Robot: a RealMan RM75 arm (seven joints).
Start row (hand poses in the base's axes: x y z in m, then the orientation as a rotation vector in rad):
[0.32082, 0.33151, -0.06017, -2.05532, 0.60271, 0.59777]
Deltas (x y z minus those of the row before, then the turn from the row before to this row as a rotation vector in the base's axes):
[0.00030, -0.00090, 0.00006, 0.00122, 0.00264, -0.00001]
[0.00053, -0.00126, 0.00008, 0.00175, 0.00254, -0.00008]
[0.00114, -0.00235, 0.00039, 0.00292, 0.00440, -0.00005]
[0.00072, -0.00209, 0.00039, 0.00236, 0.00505, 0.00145]
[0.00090, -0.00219, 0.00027, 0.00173, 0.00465, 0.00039]
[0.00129, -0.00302, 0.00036, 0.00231, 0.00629, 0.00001]
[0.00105, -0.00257, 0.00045, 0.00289, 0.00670, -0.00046]
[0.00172, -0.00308, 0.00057, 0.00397, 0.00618, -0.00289]
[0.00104, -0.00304, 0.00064, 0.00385, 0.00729, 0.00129]
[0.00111, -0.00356, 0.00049, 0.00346, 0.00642, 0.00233]
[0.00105, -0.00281, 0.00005, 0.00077, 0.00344, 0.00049]
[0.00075, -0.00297, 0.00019, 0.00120, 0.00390, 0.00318]
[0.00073, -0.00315, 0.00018, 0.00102, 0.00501, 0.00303]
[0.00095, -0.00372, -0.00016, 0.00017, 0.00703, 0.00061]
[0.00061, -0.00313, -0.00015, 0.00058, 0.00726, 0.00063]
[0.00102, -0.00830, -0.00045, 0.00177, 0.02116, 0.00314]
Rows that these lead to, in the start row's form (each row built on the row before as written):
[0.32112, 0.33061, -0.06011, -2.05368, 0.60375, 0.60079]
[0.32165, 0.32935, -0.06003, -2.05153, 0.60459, 0.60377]
[0.32279, 0.32700, -0.05964, -2.04795, 0.60599, 0.60895]
[0.32351, 0.32491, -0.05925, -2.04538, 0.60652, 0.61558]
[0.32441, 0.32272, -0.05898, -2.04302, 0.60812, 0.62105]
[0.32570, 0.31970, -0.05862, -2.03962, 0.61081, 0.62813]
[0.32675, 0.31713, -0.05817, -2.03538, 0.61394, 0.63547]
[0.32847, 0.31405, -0.05760, -2.02920, 0.61868, 0.64102]
[0.32951, 0.31101, -0.05696, -2.02466, 0.62002, 0.65017]
[0.33062, 0.30745, -0.05647, -2.02109, 0.62000, 0.65894]
[0.33167, 0.30464, -0.05642, -2.01985, 0.62121, 0.66298]
[0.33242, 0.30167, -0.05623, -2.01926, 0.61988, 0.66918]
[0.33315, 0.29852, -0.05605, -2.01852, 0.61942, 0.67642]
[0.33410, 0.29480, -0.05621, -2.01704, 0.62288, 0.68418]
[0.33471, 0.29167, -0.05636, -2.01512, 0.62626, 0.69226]
[0.33573, 0.28337, -0.05681, -2.00988, 0.63479, 0.71661]

